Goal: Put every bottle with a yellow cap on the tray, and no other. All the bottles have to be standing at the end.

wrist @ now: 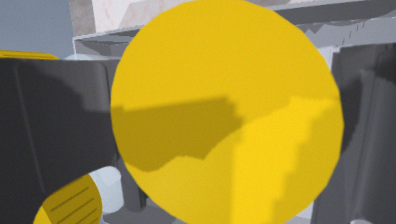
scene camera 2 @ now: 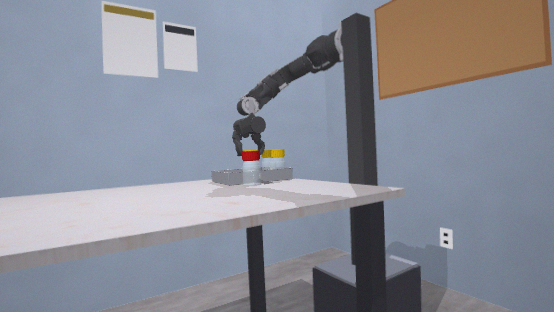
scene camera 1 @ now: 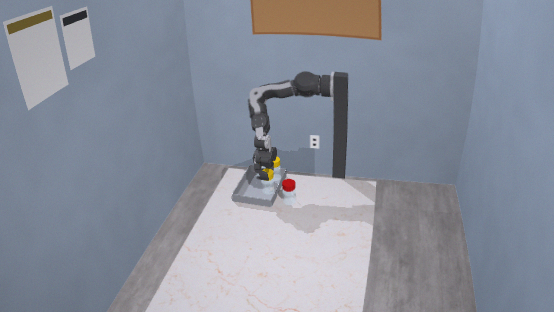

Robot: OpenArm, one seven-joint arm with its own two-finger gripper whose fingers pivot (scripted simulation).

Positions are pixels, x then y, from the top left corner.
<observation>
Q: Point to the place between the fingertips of the gripper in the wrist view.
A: At 221,142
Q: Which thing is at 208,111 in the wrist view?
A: A yellow-capped bottle.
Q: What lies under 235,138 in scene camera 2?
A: The gripper.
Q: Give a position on a grey tray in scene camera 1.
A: At 248,185
</observation>
